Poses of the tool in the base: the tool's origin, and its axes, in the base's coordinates. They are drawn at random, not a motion.
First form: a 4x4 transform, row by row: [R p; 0 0 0 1], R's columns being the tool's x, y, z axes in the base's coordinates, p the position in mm. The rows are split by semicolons.
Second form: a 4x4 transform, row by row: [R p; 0 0 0 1], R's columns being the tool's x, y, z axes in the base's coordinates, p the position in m. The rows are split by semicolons. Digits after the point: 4 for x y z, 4 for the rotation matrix.
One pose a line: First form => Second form
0.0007 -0.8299 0.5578 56.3; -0.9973 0.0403 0.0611 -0.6; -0.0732 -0.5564 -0.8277 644.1; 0 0 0 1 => 0.0007 -0.8299 0.5578 0.0563; -0.9973 0.0403 0.0611 -0.0006; -0.0732 -0.5564 -0.8277 0.6441; 0 0 0 1
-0.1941 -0.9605 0.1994 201.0; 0.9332 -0.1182 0.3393 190.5; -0.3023 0.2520 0.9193 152.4; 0 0 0 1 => -0.1941 -0.9605 0.1994 0.2010; 0.9332 -0.1182 0.3393 0.1905; -0.3023 0.2520 0.9193 0.1524; 0 0 0 1
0.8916 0.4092 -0.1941 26.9; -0.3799 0.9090 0.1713 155.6; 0.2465 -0.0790 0.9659 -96.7; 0 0 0 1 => 0.8916 0.4092 -0.1941 0.0269; -0.3799 0.9090 0.1713 0.1556; 0.2465 -0.0790 0.9659 -0.0967; 0 0 0 1
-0.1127 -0.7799 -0.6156 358.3; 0.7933 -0.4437 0.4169 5.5; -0.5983 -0.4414 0.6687 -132.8; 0 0 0 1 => -0.1127 -0.7799 -0.6156 0.3583; 0.7933 -0.4437 0.4169 0.0055; -0.5983 -0.4414 0.6687 -0.1328; 0 0 0 1
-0.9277 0.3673 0.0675 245.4; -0.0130 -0.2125 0.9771 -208.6; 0.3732 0.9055 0.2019 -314.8; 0 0 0 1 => -0.9277 0.3673 0.0675 0.2454; -0.0130 -0.2125 0.9771 -0.2086; 0.3732 0.9055 0.2019 -0.3148; 0 0 0 1
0.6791 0.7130 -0.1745 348.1; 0.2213 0.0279 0.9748 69.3; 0.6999 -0.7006 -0.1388 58.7; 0 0 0 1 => 0.6791 0.7130 -0.1745 0.3481; 0.2213 0.0279 0.9748 0.0693; 0.6999 -0.7006 -0.1388 0.0587; 0 0 0 1
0.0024 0.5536 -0.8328 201.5; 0.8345 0.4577 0.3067 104.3; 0.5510 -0.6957 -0.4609 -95.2; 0 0 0 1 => 0.0024 0.5536 -0.8328 0.2015; 0.8345 0.4577 0.3067 0.1043; 0.5510 -0.6957 -0.4609 -0.0952; 0 0 0 1
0.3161 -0.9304 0.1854 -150.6; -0.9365 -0.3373 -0.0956 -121.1; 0.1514 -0.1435 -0.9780 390.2; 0 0 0 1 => 0.3161 -0.9304 0.1854 -0.1506; -0.9365 -0.3373 -0.0956 -0.1211; 0.1514 -0.1435 -0.9780 0.3902; 0 0 0 1
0.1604 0.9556 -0.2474 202.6; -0.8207 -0.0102 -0.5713 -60.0; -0.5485 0.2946 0.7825 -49.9; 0 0 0 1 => 0.1604 0.9556 -0.2474 0.2026; -0.8207 -0.0102 -0.5713 -0.0600; -0.5485 0.2946 0.7825 -0.0499; 0 0 0 1
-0.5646 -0.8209 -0.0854 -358.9; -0.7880 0.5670 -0.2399 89.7; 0.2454 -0.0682 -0.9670 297.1; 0 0 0 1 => -0.5646 -0.8209 -0.0854 -0.3589; -0.7880 0.5670 -0.2399 0.0897; 0.2454 -0.0682 -0.9670 0.2971; 0 0 0 1
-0.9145 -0.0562 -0.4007 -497.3; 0.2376 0.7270 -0.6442 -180.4; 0.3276 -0.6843 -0.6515 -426.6; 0 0 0 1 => -0.9145 -0.0562 -0.4007 -0.4973; 0.2376 0.7270 -0.6442 -0.1804; 0.3276 -0.6843 -0.6515 -0.4266; 0 0 0 1
